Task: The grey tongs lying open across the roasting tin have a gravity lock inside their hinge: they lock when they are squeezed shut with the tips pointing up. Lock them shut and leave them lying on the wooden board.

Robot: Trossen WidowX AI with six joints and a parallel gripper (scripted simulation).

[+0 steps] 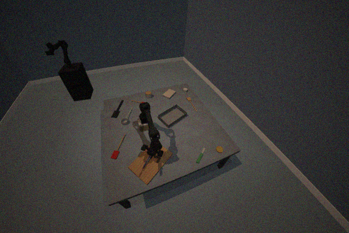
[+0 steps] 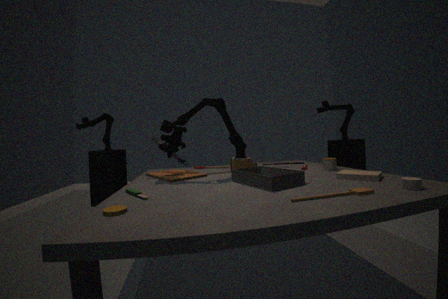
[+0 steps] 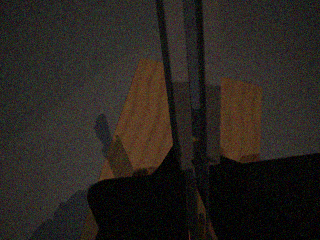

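The wooden board is 11 cm below my gripper tip and 3 cm to the left of it. Round my gripper tip: roasting tin: 53 cm to the left, 33 cm ahead, 9 cm below; green-handled tool: 49 cm ahead, 11 cm below, 2 cm to the right; red spatula: 30 cm behind, 23 cm to the left, 11 cm below.
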